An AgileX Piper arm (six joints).
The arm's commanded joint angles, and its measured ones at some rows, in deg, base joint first. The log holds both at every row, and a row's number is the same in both.
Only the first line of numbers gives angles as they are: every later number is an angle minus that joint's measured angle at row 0.
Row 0, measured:
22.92 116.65 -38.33 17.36 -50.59 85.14
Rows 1 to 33, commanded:
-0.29 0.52 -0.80 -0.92 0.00 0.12
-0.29 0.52 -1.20 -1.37 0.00 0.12
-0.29 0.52 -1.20 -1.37 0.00 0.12
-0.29 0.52 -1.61 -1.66 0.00 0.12
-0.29 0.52 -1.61 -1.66 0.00 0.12
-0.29 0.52 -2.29 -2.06 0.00 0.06
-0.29 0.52 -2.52 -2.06 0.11 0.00
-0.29 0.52 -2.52 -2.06 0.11 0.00
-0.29 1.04 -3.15 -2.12 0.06 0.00
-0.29 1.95 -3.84 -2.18 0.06 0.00
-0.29 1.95 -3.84 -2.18 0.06 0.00
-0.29 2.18 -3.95 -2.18 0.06 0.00
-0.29 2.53 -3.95 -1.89 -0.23 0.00
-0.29 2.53 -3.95 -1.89 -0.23 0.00
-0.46 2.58 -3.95 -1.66 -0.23 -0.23
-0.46 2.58 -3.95 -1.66 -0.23 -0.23
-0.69 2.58 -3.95 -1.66 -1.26 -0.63
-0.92 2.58 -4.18 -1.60 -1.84 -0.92
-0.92 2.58 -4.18 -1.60 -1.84 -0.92
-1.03 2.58 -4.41 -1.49 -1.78 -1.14
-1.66 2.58 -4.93 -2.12 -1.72 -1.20
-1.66 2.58 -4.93 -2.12 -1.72 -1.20
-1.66 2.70 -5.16 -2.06 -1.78 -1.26
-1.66 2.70 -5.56 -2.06 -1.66 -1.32
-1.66 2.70 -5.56 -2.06 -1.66 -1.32
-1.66 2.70 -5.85 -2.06 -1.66 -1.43
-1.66 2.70 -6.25 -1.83 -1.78 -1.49
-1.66 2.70 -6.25 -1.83 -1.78 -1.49
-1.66 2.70 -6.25 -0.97 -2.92 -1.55
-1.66 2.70 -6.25 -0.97 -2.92 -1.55
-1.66 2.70 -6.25 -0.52 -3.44 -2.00
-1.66 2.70 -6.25 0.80 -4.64 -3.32
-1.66 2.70 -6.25 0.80 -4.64 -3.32
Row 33, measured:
-1.03 3.04 -4.99 -1.09 0.17 -0.92
